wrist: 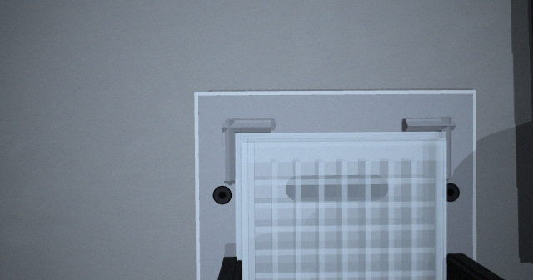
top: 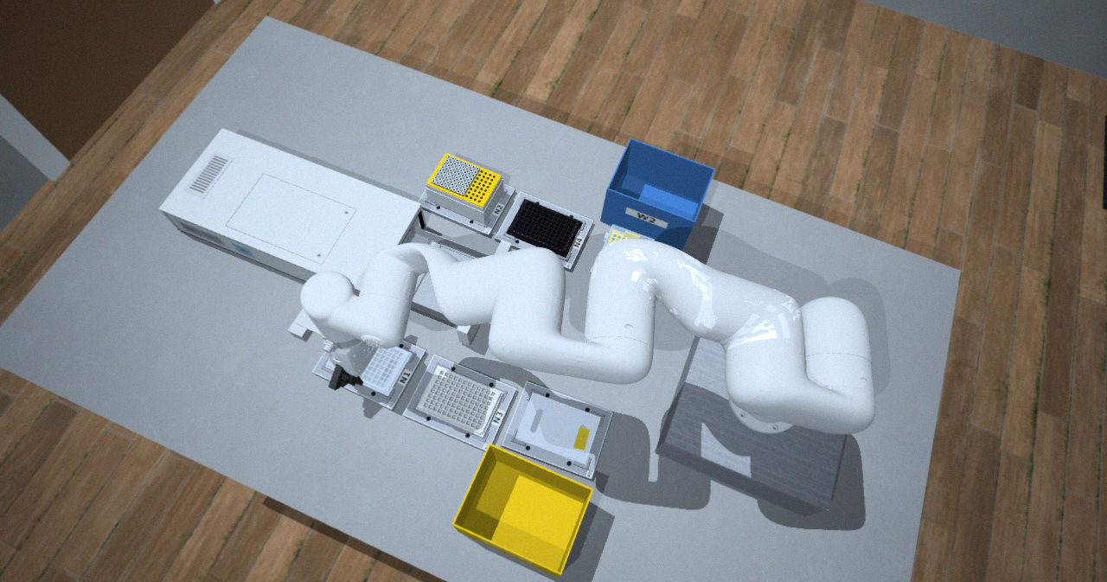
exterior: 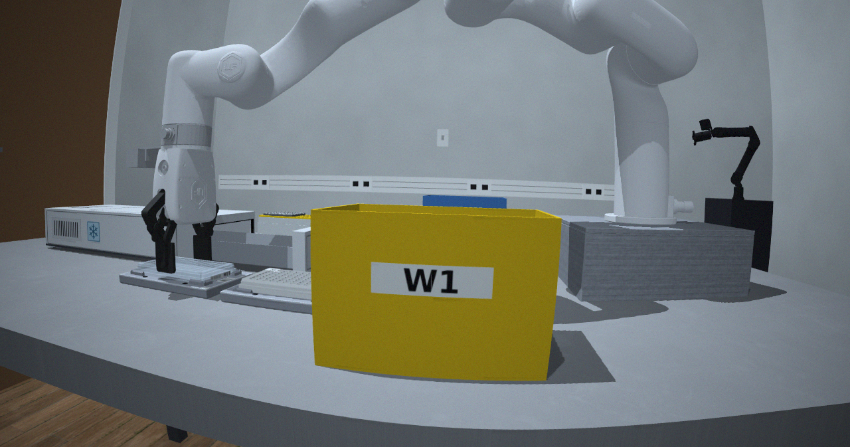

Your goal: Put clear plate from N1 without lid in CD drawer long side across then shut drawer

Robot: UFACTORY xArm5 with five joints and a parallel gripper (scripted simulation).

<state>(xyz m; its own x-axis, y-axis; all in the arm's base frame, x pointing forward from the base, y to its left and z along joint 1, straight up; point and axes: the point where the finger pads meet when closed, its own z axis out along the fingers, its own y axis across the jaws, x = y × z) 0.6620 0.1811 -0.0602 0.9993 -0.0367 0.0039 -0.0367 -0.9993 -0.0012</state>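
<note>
Right now my hand is 1 cm above the clear plate. From my hand the other things lie so: drawer: 2 cm behind, 19 cm to the right, 1 cm above; then white well plate: 18 cm behind, 1 cm below; then nest N1: 3 cm below.
</note>
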